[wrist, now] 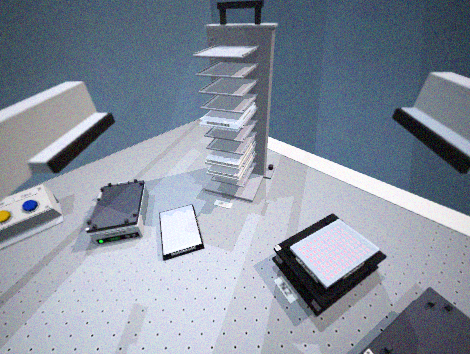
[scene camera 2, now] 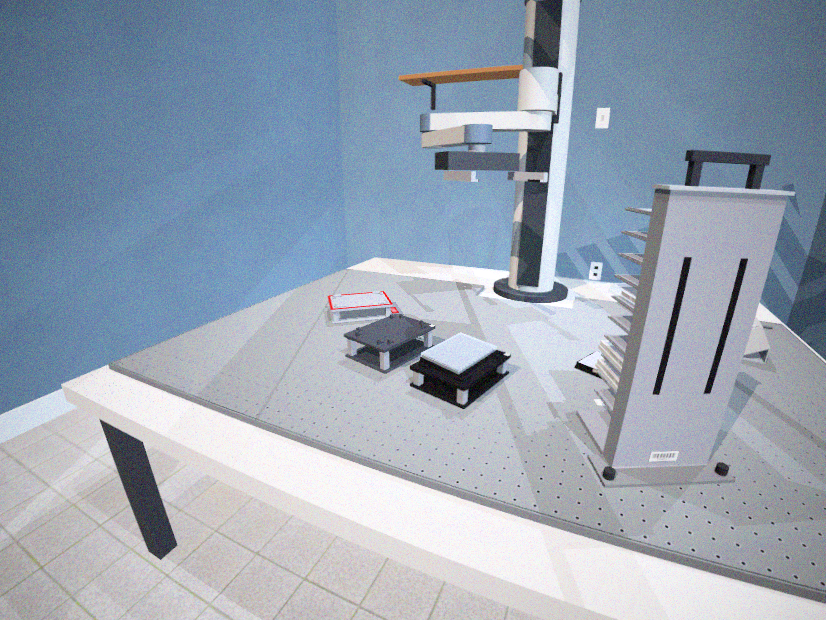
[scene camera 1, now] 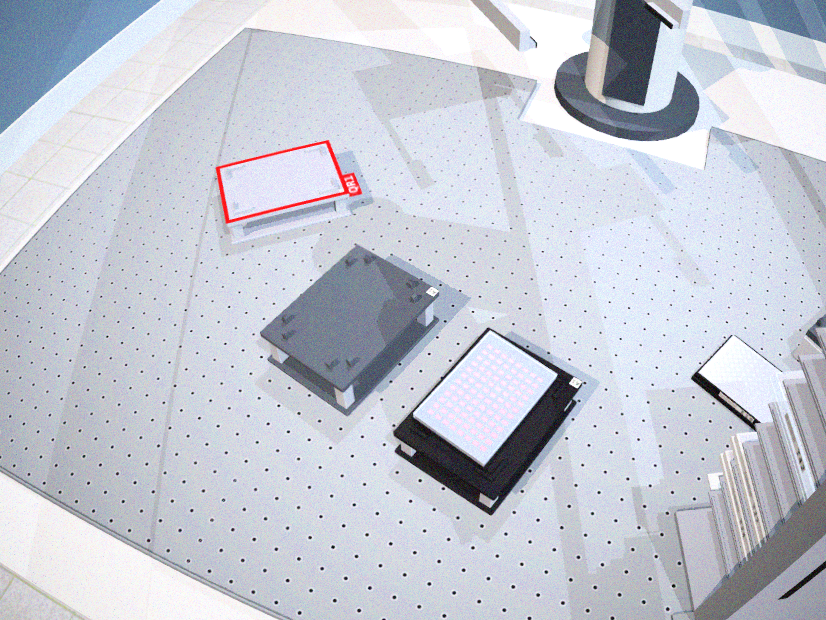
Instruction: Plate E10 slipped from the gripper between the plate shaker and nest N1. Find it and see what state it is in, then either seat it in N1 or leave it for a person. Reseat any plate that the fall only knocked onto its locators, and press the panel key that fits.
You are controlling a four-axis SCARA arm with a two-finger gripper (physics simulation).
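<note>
My gripper [scene camera 1: 610, 28] [scene camera 2: 510, 176] [wrist: 248, 98] is empty and holds nothing; a plate E10 [wrist: 180, 234] is visible as well.
</note>
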